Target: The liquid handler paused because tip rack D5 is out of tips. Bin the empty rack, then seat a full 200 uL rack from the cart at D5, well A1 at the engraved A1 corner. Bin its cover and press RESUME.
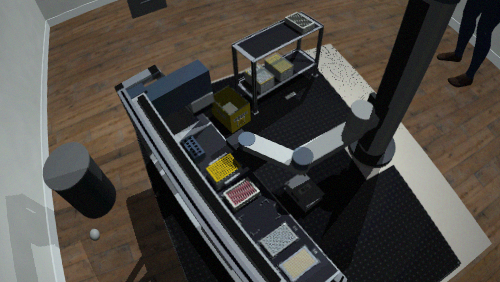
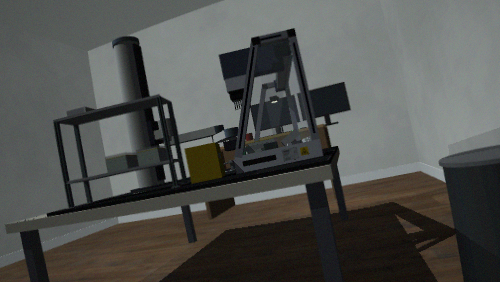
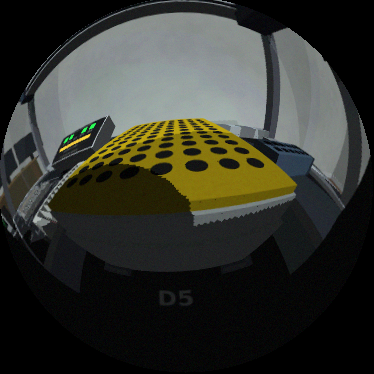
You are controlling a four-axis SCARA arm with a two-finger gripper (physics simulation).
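Pixels of known places: gripper, fingertip midpoint: (image 1: 217, 175); arm's base, link origin: (image 1: 371, 145).
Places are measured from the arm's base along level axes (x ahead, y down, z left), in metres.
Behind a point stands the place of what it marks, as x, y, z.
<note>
A yellow tip rack (image 1: 222, 170) {0.731, -0.131, -0.125} (image 3: 200, 187) with dark round holes stands at the D5 label; its lower part is in shadow. My gripper (image 1: 225, 166) is around the rack, with its fingers close against opposite sides; it looks shut on it, though the fingertips are hard to see. The yellow waste bin (image 1: 237, 121) {0.560, -0.078, -0.368} (image 2: 204, 162) {0.587, -0.082, -0.528} stands behind the deck end, with a pale thing inside. The cart (image 1: 254, 82) {0.442, -0.238, -0.422} (image 2: 61, 162) {0.051, -0.196, -0.679} carries two yellow-topped boxes (image 1: 260, 77) {0.380, -0.183, -0.488} (image 1: 279, 67) {0.263, -0.183, -0.512} below and a grey-white rack (image 1: 300, 22) {0.121, -0.387, -0.568} on top. The lit screen (image 3: 82, 142) {0.798, -0.125, 0.074} shows green marks and a yellow bar.
A blue block rack (image 1: 193, 146) {0.799, -0.105, -0.308} (image 3: 290, 159) {0.769, -0.099, -0.288} stands beside the yellow rack, and a red-filled rack (image 1: 241, 194) {0.699, -0.087, -0.012} on its other side. The handler's frame (image 1: 195, 200) {0.877, -0.521, 0.145} (image 2: 245, 100) {0.771, -0.283, -0.445} runs along the deck. A dark grey box (image 1: 304, 192) {0.455, -0.061, 0.086} lies below the arm.
</note>
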